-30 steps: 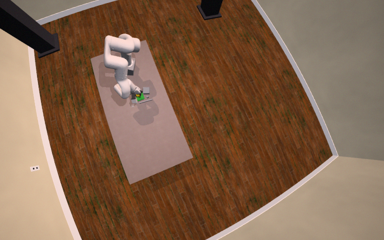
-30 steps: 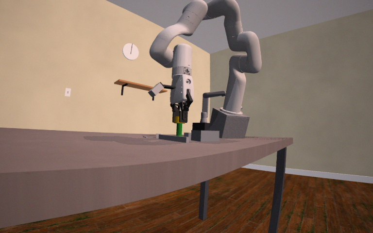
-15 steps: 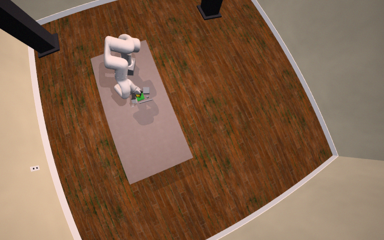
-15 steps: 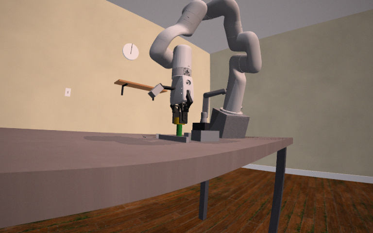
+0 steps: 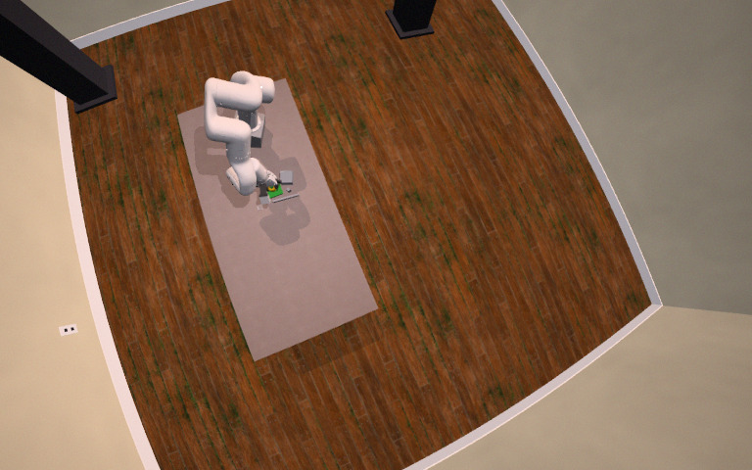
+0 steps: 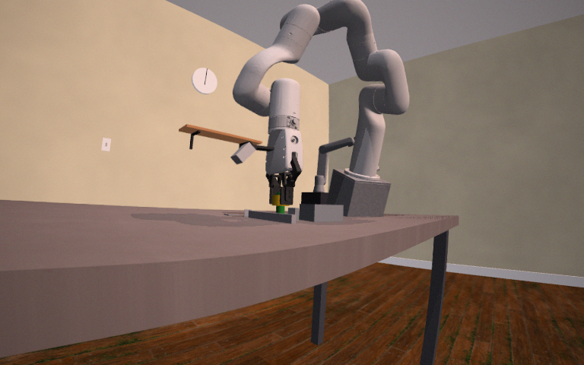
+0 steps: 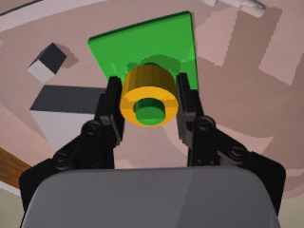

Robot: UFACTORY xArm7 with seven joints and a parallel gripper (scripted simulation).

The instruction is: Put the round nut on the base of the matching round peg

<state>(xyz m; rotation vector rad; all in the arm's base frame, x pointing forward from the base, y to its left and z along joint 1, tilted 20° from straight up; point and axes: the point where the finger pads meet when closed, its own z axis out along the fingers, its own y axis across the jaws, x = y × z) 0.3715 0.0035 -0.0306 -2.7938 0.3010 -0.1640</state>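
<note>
Right now the grey bar is 70 mm ahead of my hand, 50 mm to the left of it and 40 mm below it. From my hand the other things lie so: small grey square (110 mm to the right, 70 mm ahead, 50 mm below); then grey block (90 mm to the left, 40 mm behind, 30 mm below).
</note>
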